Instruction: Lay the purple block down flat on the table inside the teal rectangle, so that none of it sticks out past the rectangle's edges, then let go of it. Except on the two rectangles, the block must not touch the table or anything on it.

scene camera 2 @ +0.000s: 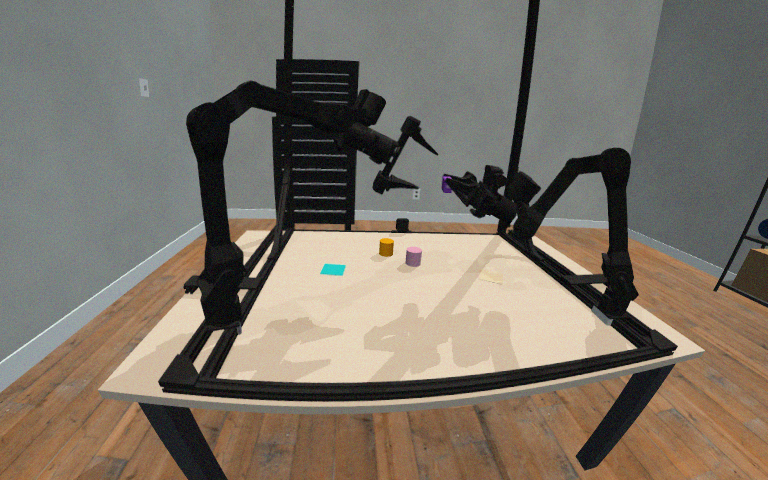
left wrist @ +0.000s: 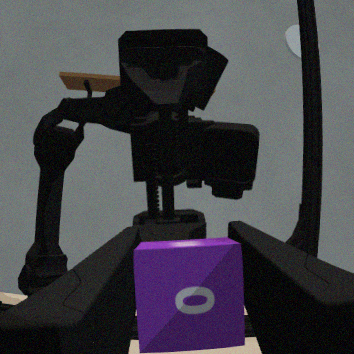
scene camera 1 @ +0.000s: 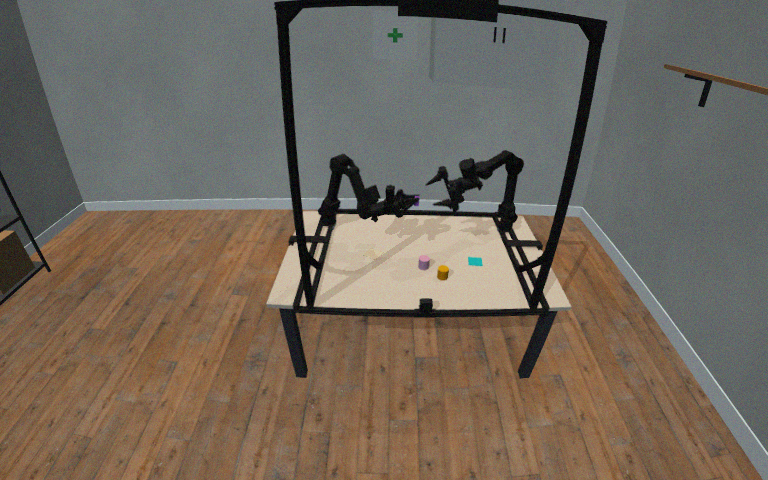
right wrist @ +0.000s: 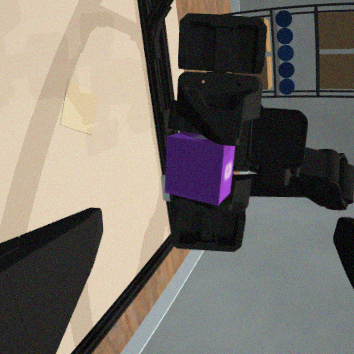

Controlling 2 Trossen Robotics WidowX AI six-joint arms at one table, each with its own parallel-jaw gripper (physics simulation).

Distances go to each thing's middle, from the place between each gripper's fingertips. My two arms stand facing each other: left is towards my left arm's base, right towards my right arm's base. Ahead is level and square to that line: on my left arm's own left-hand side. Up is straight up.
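The purple block (right wrist: 197, 168) is 3 cm below my right hand and 5 cm to the left of it. As for my left gripper, I see it 2 cm above the block and 1 cm to the right of it.
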